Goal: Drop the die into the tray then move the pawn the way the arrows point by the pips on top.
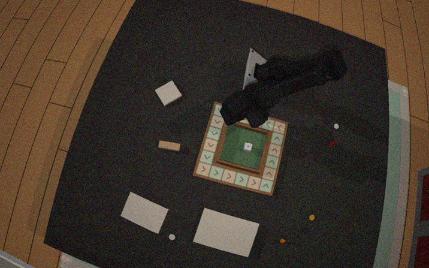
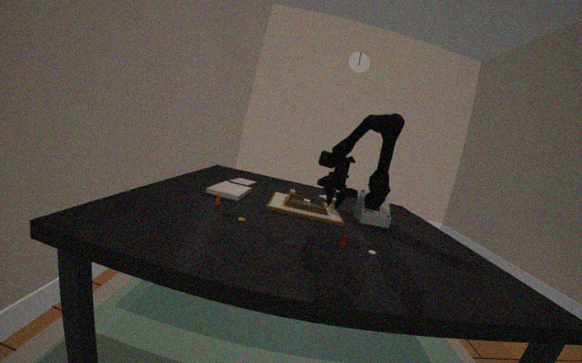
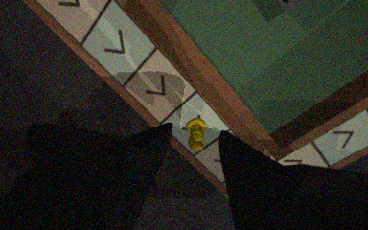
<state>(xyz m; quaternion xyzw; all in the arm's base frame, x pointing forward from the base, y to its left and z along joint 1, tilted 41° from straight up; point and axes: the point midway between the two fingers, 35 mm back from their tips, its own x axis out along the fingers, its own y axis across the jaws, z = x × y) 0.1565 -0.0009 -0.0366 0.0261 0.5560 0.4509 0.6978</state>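
Now: the yellow pawn right at my gripper tip. Also, from my gripper tip: green tray (11 cm ahead, 2 cm to the left, 2 cm below); then white die (11 cm ahead, 3 cm to the left); then wooden block (24 cm to the right, 16 cm ahead, 2 cm below).
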